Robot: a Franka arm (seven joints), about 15 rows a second.
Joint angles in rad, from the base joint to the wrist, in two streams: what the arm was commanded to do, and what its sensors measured. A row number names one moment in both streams.
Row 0, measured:
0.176 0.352 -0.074 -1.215 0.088 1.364 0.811
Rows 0 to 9, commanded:
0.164 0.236 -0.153 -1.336 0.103 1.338 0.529
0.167 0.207 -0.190 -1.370 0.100 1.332 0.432
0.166 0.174 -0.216 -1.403 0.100 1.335 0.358
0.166 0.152 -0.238 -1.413 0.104 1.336 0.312
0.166 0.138 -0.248 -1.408 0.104 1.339 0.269
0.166 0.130 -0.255 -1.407 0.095 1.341 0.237
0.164 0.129 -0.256 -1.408 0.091 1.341 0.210
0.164 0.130 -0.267 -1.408 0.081 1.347 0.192
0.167 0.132 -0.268 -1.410 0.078 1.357 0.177
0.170 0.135 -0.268 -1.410 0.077 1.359 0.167
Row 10, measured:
0.154 0.150 -0.258 -1.377 0.086 1.333 0.211
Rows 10 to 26, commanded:
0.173 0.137 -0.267 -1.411 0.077 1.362 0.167
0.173 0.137 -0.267 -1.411 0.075 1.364 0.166
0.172 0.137 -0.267 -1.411 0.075 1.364 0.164
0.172 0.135 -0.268 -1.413 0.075 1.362 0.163
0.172 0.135 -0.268 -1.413 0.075 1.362 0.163
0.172 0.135 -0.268 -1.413 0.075 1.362 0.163
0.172 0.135 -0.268 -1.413 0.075 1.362 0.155
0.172 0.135 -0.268 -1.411 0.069 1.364 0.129
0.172 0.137 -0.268 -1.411 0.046 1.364 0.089
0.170 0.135 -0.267 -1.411 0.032 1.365 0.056
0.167 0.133 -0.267 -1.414 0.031 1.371 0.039
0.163 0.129 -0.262 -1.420 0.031 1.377 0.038
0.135 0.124 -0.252 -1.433 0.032 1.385 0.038
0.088 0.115 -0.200 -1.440 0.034 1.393 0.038
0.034 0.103 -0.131 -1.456 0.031 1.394 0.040
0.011 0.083 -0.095 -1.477 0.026 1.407 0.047
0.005 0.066 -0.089 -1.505 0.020 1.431 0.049
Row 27, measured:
0.038 0.137 -0.141 -1.419 0.053 1.380 0.061
